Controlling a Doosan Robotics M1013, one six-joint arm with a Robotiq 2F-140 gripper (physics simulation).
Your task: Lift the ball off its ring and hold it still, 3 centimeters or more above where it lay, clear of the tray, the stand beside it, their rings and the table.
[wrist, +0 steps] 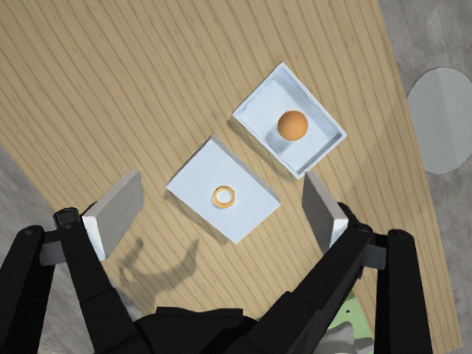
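Seen in the pictures: gripper, between the fingertips: (222,187); arm's base, origin of its link: (324,352).
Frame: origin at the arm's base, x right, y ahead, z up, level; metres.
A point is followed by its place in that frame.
Observation:
An orange ball (293,125) {y 0.619, x 0.092, z 0.011 m} sits inside a white square tray (322,154) {y 0.533, x 0.136, z -0.029 m} with raised walls, right of the view's middle and above it. The ring under the ball is hidden. A white flat-topped stand (200,167) {y 0.605, x -0.094, z 0.002 m} is beside the tray, lower left of it, with a small gap between them. An orange ring (216,197) {y 0.537, x -0.090, z 0.002 m} lies on the stand's top, with no ball on it. My gripper (222,187) {y 0.656, x -0.021, z 0.280 m} is wide open and empty, high above the table. The stand shows between its fingers; the ball and tray are up and to the right, past the fingertips.
The wooden table (100,75) {y 0.831, x -0.211, z -0.057 m} has its right edge beyond the tray and another edge at lower left. A green object (352,315) {y 0.103, x 0.099, z -0.004 m} with grey parts is at the lower right, partly behind the gripper. A grey round disc (442,120) is on the floor past the right edge.

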